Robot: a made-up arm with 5 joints.
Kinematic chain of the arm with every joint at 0, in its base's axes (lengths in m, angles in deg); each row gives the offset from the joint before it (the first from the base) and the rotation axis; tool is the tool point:
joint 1: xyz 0 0 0.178 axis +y
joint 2: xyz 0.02 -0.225 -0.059 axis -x
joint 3: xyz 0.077 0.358 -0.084 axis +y
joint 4: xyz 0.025 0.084 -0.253 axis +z
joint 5: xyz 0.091 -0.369 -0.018 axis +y
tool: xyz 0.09 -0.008 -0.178
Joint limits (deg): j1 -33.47..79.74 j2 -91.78..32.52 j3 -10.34..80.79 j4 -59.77..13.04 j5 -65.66..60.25
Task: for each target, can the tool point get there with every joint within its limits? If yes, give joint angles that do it. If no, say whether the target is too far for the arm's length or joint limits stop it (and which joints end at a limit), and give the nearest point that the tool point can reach.
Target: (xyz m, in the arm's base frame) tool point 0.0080 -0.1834 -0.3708
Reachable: yes | joints -21.97 1.55 31.77 -30.09 17.43
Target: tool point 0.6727 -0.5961 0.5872
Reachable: no: joint limits stop it (at a limit: joint 1, joint 2, joint 3, joint 5) | nearest point 0.5761 -0.3137 0.1534 | short by 0.527 m
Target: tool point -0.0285 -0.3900 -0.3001
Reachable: yes | joints -1.45 22.54 52.38 -14.10 -45.33
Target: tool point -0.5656 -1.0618 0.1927
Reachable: no: joint limits stop it (at a limit: joint 1, joint 2) | nearest point -0.5046 -0.4847 0.1079 | short by 0.586 m
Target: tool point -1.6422 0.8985 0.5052
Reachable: no: too far | nearest point -0.5773 0.1530 0.2053 | short by 1.334 m
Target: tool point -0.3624 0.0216 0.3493
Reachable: yes | joints 34.34 -58.35 52.86 -46.85 30.07
